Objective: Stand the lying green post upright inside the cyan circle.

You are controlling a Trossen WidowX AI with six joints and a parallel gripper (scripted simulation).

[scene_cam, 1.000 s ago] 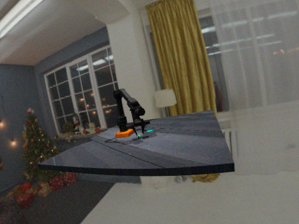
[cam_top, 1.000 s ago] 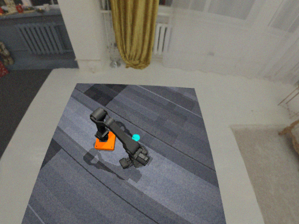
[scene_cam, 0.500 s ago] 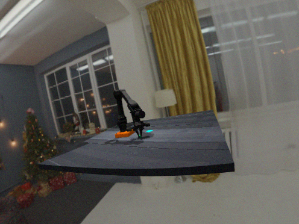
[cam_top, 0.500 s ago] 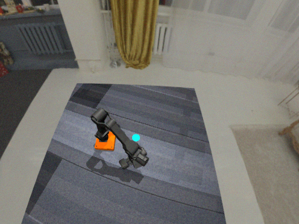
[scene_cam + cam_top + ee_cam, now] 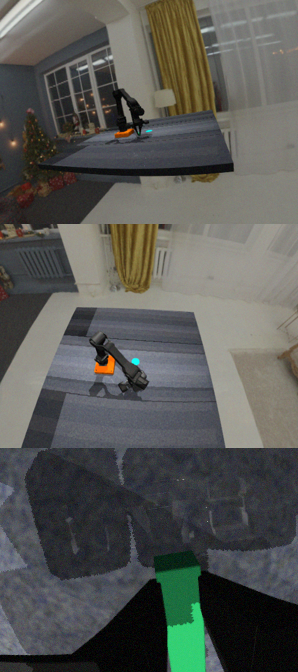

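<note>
Right now my gripper tip is 1 cm short of the cyan circle, 19 cm to the right of it and 3 cm above it. From my gripper tip the other things lie so: green post: 1 cm behind, 2 cm to the left.
</note>
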